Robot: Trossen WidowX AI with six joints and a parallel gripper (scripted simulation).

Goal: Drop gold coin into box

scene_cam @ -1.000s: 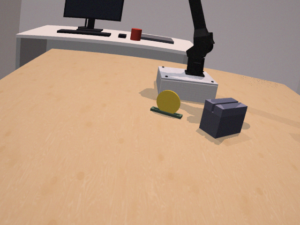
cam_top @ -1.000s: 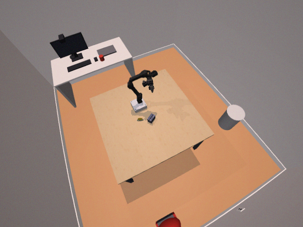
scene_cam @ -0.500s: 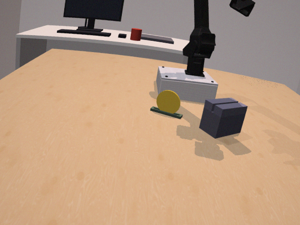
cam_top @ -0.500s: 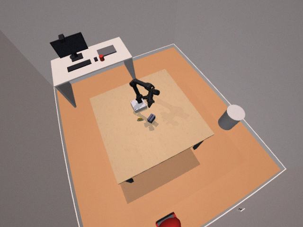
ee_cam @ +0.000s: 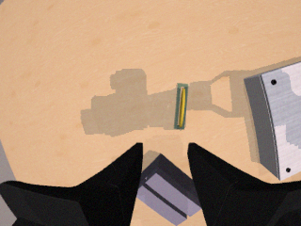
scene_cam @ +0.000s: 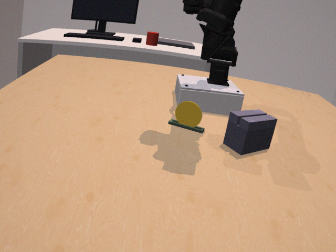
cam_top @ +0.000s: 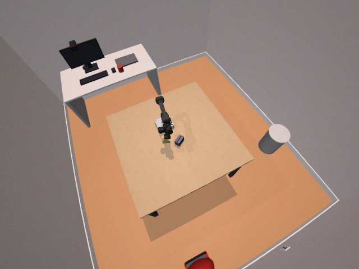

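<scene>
Right now my gripper tip is 14 cm above the gold coin, 2 cm past it and 1 cm to the left of it.
</scene>
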